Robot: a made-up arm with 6 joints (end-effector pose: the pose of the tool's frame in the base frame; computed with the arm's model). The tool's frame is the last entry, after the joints. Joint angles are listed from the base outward.
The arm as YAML. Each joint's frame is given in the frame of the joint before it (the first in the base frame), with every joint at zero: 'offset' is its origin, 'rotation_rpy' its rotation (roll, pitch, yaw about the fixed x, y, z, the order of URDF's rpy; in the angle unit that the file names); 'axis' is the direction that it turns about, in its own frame. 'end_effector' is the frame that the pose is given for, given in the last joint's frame.
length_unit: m
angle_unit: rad
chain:
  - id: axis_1
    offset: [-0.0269, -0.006, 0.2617]
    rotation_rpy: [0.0, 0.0, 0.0]
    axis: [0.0, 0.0, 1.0]
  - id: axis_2
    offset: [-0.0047, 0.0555, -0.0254]
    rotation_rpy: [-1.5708, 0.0, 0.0]
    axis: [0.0, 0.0, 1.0]
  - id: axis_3
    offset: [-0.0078, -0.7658, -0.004]
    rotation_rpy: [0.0, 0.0, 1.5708]
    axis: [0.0, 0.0, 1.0]
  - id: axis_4
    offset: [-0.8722, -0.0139, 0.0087]
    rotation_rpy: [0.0, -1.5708, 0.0]
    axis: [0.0, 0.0, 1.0]
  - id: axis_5
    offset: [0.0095, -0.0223, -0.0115]
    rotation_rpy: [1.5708, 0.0, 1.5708]
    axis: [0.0, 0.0, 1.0]
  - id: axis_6
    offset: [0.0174, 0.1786, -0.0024]
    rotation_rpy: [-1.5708, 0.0, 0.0]
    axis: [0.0, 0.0, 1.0]
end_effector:
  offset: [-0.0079, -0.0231, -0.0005]
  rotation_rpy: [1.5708, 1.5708, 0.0]
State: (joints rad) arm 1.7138 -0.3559 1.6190 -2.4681 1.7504 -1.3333
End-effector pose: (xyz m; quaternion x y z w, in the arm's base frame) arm -0.0276 0.4620 1.3305 0.3129 0.8255 -0.3885 0.2639
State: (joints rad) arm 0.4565 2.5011 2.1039 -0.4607 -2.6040 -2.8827
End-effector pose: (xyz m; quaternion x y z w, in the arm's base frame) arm -0.2637 -0.0464 -0.4884 0.3798 -0.8212 0.4252 0.0250
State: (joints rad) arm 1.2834 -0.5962 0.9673 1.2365 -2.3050 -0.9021
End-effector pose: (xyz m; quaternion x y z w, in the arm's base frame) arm -0.0448 -0.2155 1.5741 0.1996 -0.2264 0.8476 0.4365
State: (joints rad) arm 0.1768 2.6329 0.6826 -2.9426 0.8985 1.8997
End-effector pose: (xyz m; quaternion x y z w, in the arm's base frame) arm 0.2807 0.0758 -1.4383 -0.0826 -0.9019 -0.1378 0.4010
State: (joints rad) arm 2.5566 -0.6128 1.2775 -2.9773 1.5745 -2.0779
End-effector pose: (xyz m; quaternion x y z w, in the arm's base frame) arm 0.0074 -0.0747 1.6505 0.2670 0.8656 -0.3473 0.2427
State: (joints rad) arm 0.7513 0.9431 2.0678 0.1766 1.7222 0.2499
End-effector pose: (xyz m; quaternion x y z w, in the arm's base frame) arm 0.2646 0.4393 -0.1764 -0.7523 -0.2158 0.1855 0.5942
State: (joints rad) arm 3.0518 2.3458 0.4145 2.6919 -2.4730 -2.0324
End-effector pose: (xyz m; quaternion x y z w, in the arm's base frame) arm -0.7523 0.0280 -0.9993 -0.0738 0.9518 -0.0983 0.2811
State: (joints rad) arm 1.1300 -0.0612 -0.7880 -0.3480 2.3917 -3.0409
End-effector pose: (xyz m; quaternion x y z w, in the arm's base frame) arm -0.2371 -0.4755 1.6124 -0.3565 0.7408 -0.5136 0.2456
